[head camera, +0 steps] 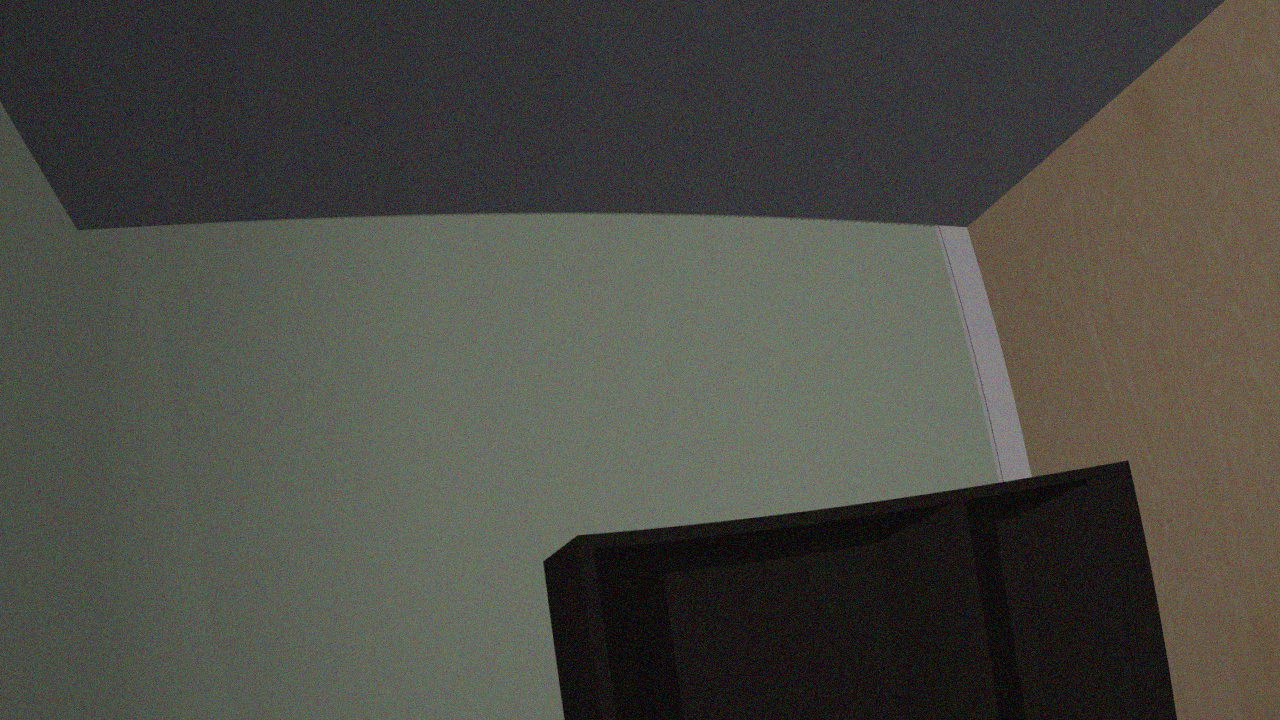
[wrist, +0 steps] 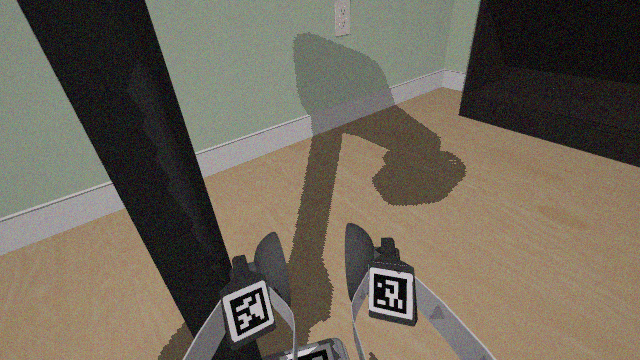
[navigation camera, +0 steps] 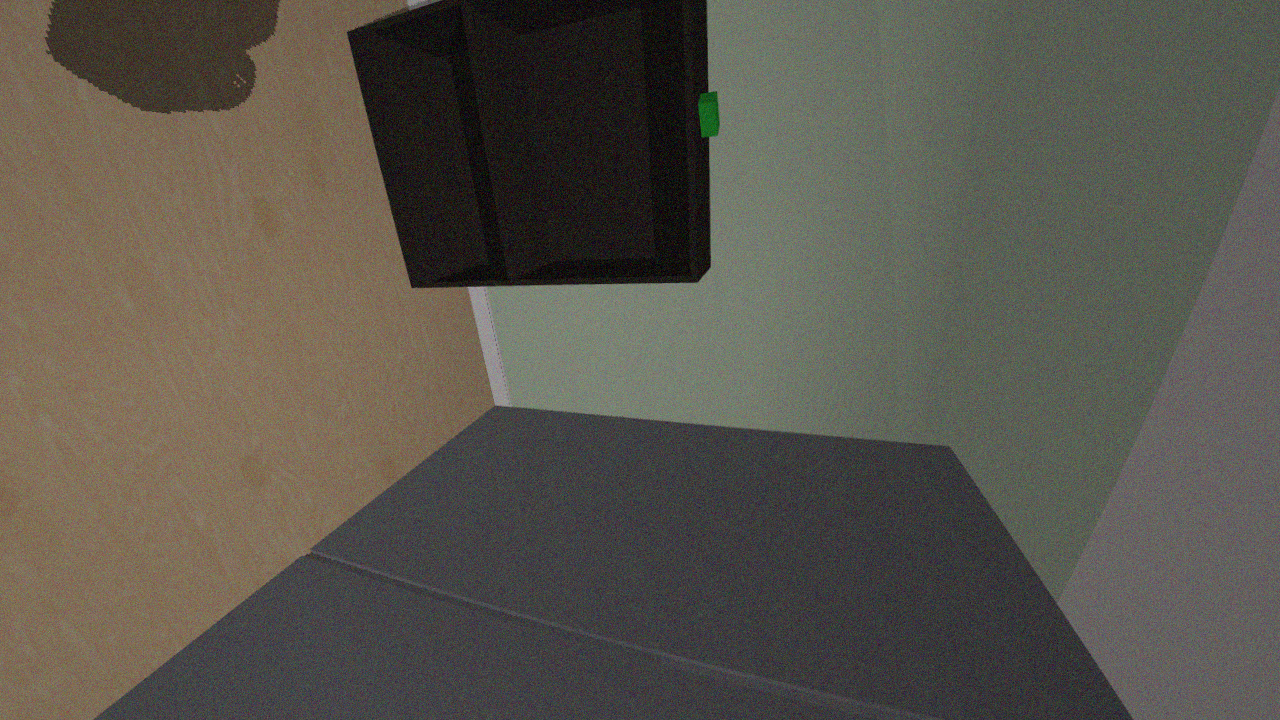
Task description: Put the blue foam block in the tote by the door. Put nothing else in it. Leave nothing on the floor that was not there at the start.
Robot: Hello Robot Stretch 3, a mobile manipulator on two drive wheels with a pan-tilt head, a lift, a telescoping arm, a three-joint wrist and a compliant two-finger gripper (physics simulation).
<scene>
my gripper: wrist 314, 252; not seen in the head camera view (out of frame); not seen in the navigation camera view (out of frame)
green block: navigation camera 708, 102; not seen in the head camera view (out of frame); not seen in the wrist view (out of frame)
same spot on dark shelf unit: [head camera: 790, 609] = [navigation camera: 595, 233]
</scene>
